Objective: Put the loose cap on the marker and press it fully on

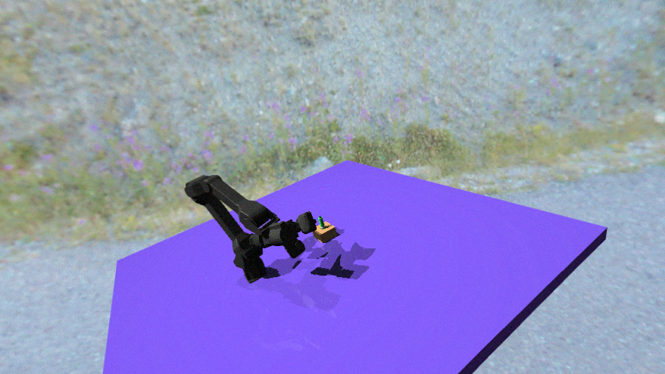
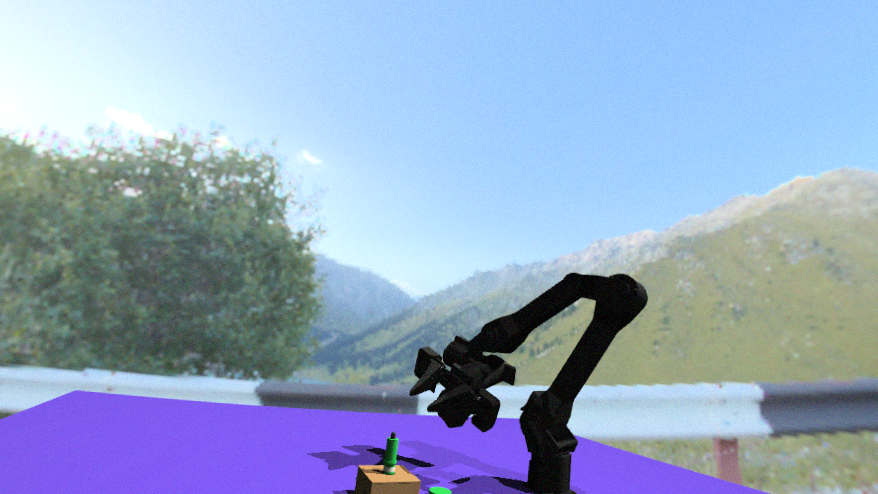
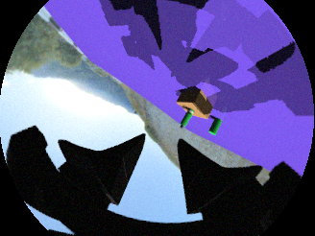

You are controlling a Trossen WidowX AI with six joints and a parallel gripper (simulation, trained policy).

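The green cap is 40 mm ahead of my gripper tip, 180 mm to the left of it and 100 mm below it. Also, from my gripper tip: holder block 70 mm ahead, 80 mm to the left, 100 mm below.
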